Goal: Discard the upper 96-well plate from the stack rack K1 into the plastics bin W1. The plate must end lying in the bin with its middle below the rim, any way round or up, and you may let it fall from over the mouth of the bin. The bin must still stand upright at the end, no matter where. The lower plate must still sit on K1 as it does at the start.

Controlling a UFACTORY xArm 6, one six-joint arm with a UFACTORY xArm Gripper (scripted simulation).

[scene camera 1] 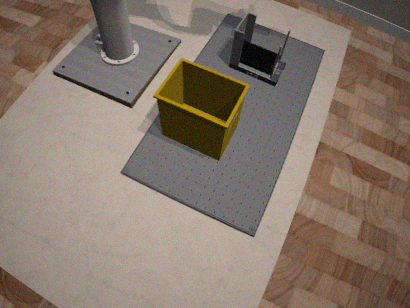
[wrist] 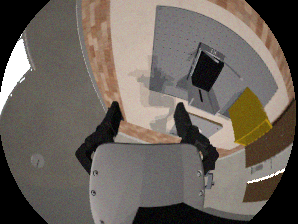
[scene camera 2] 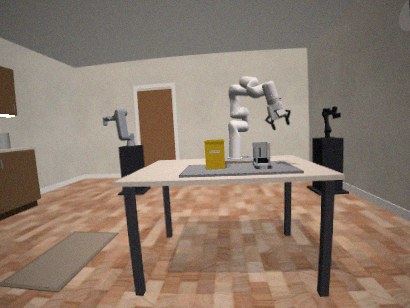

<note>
I see my gripper [wrist: 147, 108], a yellow plastics bin W1 [scene camera 1: 216, 95] and a black 96-well plate [scene camera 1: 254, 56].
The yellow plastics bin W1 is seen too in the wrist view [wrist: 249, 123]. The black 96-well plate is seen too in the wrist view [wrist: 204, 62].
</note>
